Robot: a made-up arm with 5 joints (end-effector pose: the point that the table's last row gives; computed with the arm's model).
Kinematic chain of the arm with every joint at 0, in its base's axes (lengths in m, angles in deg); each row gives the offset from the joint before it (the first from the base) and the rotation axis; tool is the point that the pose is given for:
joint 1: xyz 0 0 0.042 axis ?
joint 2: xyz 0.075 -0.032 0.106 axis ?
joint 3: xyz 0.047 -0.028 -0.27 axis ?
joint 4: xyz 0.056 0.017 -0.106 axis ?
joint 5: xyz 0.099 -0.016 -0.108 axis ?
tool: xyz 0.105 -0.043 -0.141
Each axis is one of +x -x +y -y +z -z.
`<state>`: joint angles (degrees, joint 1 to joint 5).
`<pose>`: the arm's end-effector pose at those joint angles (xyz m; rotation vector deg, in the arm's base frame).
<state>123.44 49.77 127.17 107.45 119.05</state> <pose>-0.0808 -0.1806 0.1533 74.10 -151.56 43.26</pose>
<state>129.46 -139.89 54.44 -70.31 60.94</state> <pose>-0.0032 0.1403 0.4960 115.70 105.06 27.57</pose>
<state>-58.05 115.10 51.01 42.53 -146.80</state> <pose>-0.0911 0.3638 0.1009 -108.70 -106.03 -13.56</pose>
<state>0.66 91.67 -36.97 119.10 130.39</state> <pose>0.2510 -0.1085 -0.1235 -113.44 10.41 -52.54</pose>
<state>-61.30 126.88 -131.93 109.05 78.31</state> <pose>0.2216 -0.0868 0.0110 51.31 -47.60 -103.64</pose>
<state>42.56 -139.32 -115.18 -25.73 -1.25</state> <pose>-0.4044 -0.0065 -0.0369 -32.42 95.75 -114.46</pose>
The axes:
joint 1: -x
joint 2: +z
joint 3: +x
joint 4: -z
joint 5: -x

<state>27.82 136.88 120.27 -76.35 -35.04</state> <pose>-0.1276 0.0349 0.2570 -118.97 -100.16 -28.87</pose>
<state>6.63 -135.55 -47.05 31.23 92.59</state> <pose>-0.2753 0.0301 -0.0765 40.07 -142.72 75.66</pose>
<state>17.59 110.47 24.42 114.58 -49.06</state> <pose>0.1097 -0.1091 -0.5035 21.69 16.71 -15.86</pose>
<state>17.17 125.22 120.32 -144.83 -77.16</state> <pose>-0.0130 -0.2345 0.1335 -71.14 -19.85 -43.80</pose>
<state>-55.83 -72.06 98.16 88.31 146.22</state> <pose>0.1580 0.2490 -0.1972 59.27 81.12 30.20</pose>
